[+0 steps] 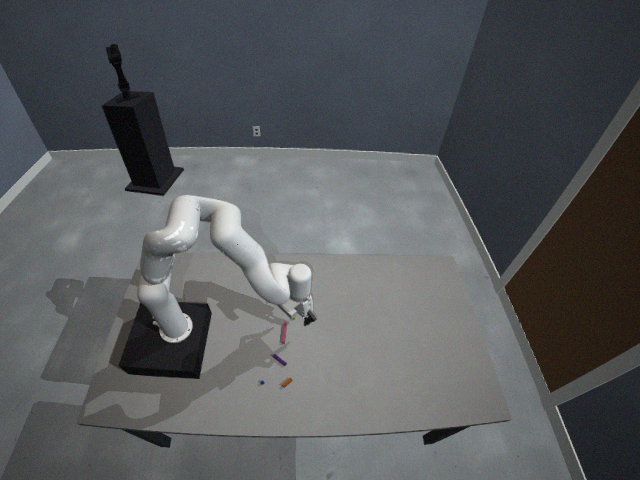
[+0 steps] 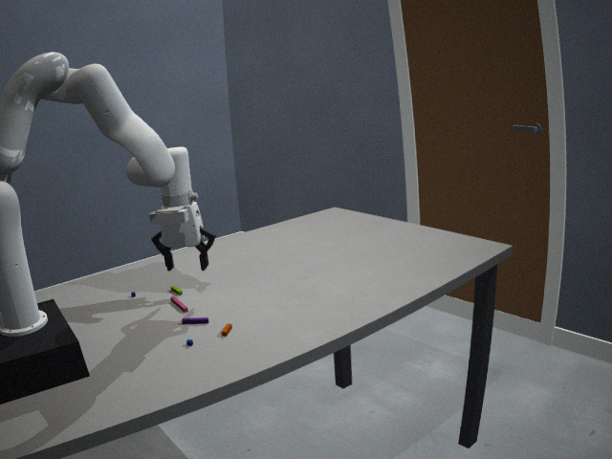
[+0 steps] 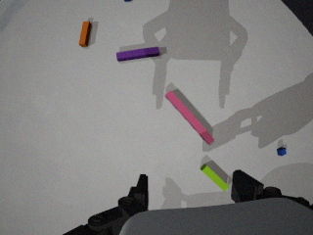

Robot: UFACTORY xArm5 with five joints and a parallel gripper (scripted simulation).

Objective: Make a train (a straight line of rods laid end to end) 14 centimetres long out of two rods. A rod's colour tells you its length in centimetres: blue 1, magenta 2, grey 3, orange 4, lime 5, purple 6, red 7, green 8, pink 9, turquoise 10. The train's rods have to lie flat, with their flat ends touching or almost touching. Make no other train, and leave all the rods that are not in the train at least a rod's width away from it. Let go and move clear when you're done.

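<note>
Now: hand 3 cm past the lime rod, 4 cm to the right of it and 7 cm above it. Also, from my hand: orange rod (25 cm to the right, 7 cm below); then purple rod (4 cm behind, 16 cm to the right, 7 cm below); then pink rod (5 cm behind, 5 cm to the right, 7 cm below).
</note>
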